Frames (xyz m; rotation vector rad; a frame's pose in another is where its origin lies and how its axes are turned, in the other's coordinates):
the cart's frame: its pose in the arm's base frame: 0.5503 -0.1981 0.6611 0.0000 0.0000 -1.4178
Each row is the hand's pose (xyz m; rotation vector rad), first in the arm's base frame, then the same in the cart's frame.
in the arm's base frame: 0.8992 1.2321 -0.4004 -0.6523 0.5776 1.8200
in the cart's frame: -1.3603 0.5628 -1.0615 1.0848 -0.0172 -2.7501
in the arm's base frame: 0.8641 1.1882 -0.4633 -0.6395 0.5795 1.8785
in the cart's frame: -1.3223 0.5214 -1.1244 1.0478 -0.0286 -2.7054
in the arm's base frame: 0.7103 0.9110 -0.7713 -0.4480 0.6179 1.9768
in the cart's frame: -1.0718 0.3272 -1.4324 0.8737 -0.2088 -2.6771
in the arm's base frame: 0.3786 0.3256 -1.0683 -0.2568 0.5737 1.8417
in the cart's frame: -0.5437 -0.0899 -1.7294 0.7213 -0.3405 -2.8685
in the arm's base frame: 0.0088 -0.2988 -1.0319 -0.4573 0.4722 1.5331
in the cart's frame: 0.0170 -0.5505 -1.6930 -0.8761 0.0813 2.8762
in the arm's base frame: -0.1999 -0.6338 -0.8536 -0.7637 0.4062 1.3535
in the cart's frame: 0.3163 -0.8078 -1.5147 -1.0972 -0.2454 2.6471
